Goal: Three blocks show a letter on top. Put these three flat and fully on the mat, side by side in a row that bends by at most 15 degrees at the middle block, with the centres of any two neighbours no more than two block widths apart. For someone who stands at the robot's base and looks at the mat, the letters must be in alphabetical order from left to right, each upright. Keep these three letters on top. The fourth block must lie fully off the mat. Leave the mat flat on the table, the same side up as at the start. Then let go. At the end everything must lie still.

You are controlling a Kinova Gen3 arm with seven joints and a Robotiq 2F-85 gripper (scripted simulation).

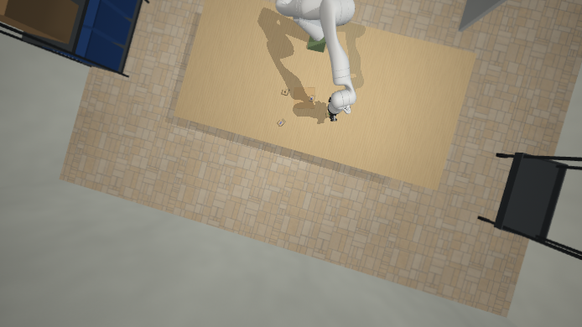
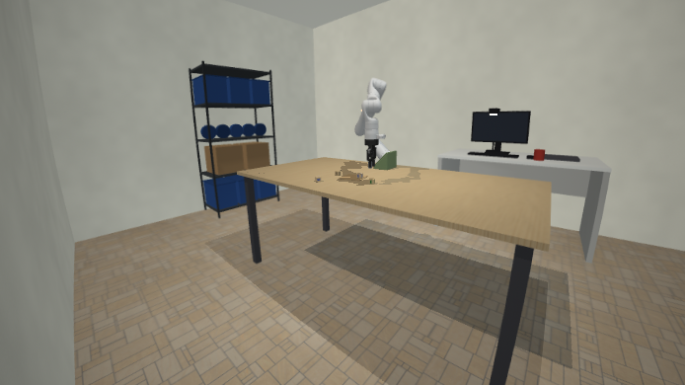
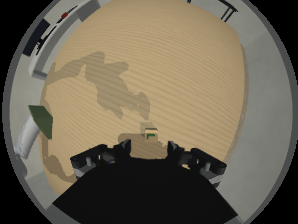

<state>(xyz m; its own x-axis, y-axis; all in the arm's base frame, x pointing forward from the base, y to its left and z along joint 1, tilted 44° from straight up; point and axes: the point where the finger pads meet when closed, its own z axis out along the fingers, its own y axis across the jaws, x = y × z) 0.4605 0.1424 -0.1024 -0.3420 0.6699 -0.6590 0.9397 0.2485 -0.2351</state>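
Right now my hand is 9 cm above the green-marked block. From my hand the other things lie so: tan mat 18 cm to the right, 11 cm below, 7 cm behind.
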